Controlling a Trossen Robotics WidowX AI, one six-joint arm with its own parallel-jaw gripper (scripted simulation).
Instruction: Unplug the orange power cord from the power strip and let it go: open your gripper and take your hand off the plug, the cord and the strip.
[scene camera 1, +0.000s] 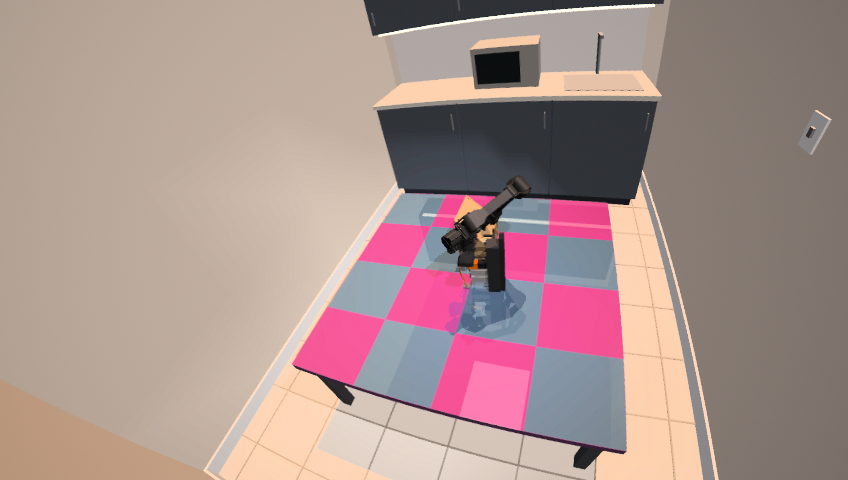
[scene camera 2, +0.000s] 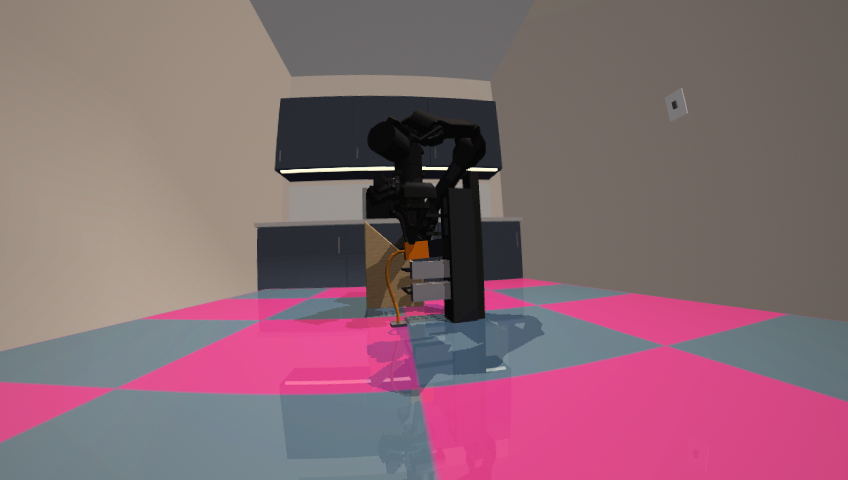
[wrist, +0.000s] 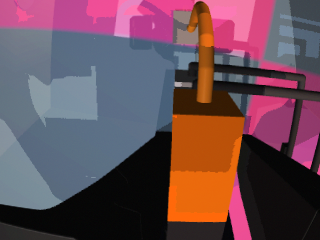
Note:
In view: the gripper (scene camera 2: 410, 244).
The gripper shows as well in the wrist view (wrist: 204, 144).

